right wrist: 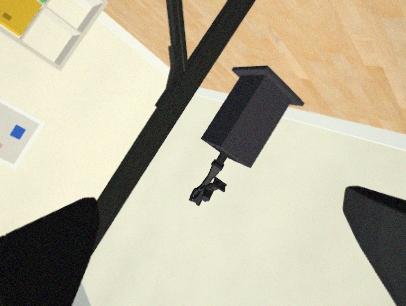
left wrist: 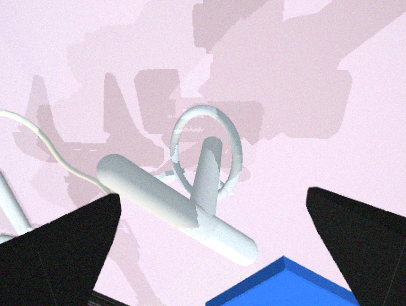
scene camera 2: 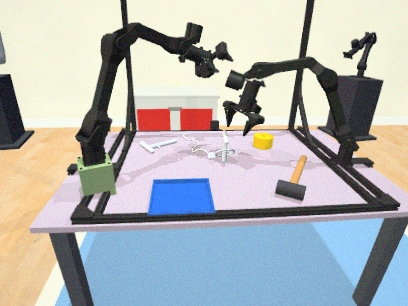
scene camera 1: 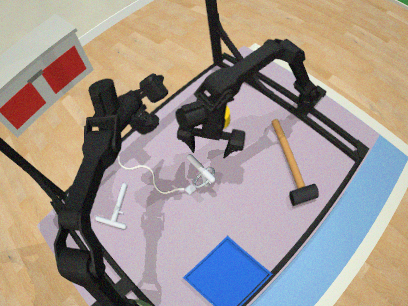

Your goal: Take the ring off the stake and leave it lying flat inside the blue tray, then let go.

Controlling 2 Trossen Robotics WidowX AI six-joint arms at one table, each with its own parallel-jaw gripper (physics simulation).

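Pixels of known places: left gripper, fingertip midpoint: [left wrist: 214, 199] [scene camera 2: 235, 131] [scene camera 1: 208, 154]; right gripper, fingertip midpoint: [right wrist: 222, 204] [scene camera 2: 226, 66]; left arm's base, link origin: [scene camera 2: 343, 160] [scene camera 1: 305, 102]; right arm's base, link origin: [scene camera 2: 93, 160].
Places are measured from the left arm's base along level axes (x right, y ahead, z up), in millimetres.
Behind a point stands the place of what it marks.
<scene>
The pale ring [scene camera 1: 196, 176] @(x 313, y 412, z -11 mm) [scene camera 2: 233, 151] @(x 255, y 391, z 24 mm) [left wrist: 237, 155] @(x 255, y 394, z 35 mm) goes around the lower stem of the white T-shaped stake [scene camera 1: 200, 166] @(x 285, y 415, z 91 mm) [scene camera 2: 224, 150] [left wrist: 204, 175] @(x 277, y 412, z 43 mm), which stands upright with its crossbar on top. The blue tray [scene camera 1: 227, 272] @(x 115, y 691, z -13 mm) [scene camera 2: 182, 196] @(x 116, y 699, z -13 mm) [left wrist: 285, 291] @(x 123, y 659, z -13 mm) lies at the front, with no ring in it. My left gripper [scene camera 1: 210, 152] @(x 270, y 376, z 104 mm) [scene camera 2: 237, 129] @(x 270, y 376, z 104 mm) [left wrist: 214, 199] @(x 270, y 376, z 104 mm) is open and empty above the stake; its fingertips are on either side of the crossbar in the left wrist view. My right gripper [scene camera 1: 151, 106] [scene camera 2: 223, 67] @(x 420, y 332, z 342 mm) [right wrist: 222, 204] @(x 420, y 332, z 342 mm) is open and empty, high above the far side, facing the wall.
A thin white cord [scene camera 1: 152, 177] @(x 457, y 454, z -13 mm) with a small white block [scene camera 1: 190, 189] @(x 315, y 462, z -1 mm) [scene camera 2: 211, 155] @(x 312, y 462, z -3 mm) lies beside the ring. A second white T-piece [scene camera 1: 118, 210] @(x 528, y 611, z -5 mm) [scene camera 2: 162, 144] @(x 530, y 591, z -7 mm) lies to the left. A mallet [scene camera 1: 290, 160] @(x 21, y 279, z 13 mm) [scene camera 2: 291, 190] @(x -67, y 401, z 17 mm) lies right, a yellow cylinder [scene camera 1: 227, 117] @(x 273, y 181, z 30 mm) [scene camera 2: 263, 141] @(x 282, y 198, z 21 mm) behind.
</scene>
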